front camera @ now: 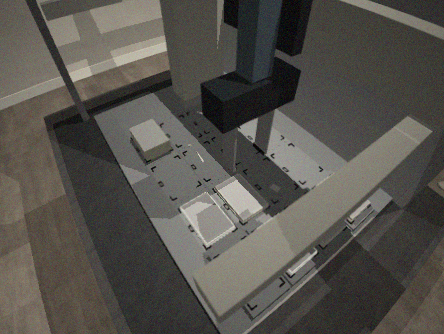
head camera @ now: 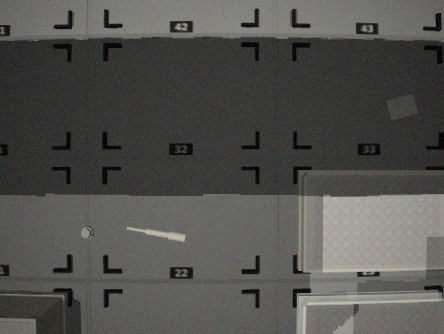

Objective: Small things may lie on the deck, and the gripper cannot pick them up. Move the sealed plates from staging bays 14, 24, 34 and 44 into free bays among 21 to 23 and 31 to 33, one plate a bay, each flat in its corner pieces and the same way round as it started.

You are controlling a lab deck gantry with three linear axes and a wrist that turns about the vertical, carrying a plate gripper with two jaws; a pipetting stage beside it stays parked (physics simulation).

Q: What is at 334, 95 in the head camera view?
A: A bay 33.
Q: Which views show my gripper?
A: The front camera view only.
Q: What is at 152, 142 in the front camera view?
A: A tall block.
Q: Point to a bay 33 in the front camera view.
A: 264, 173
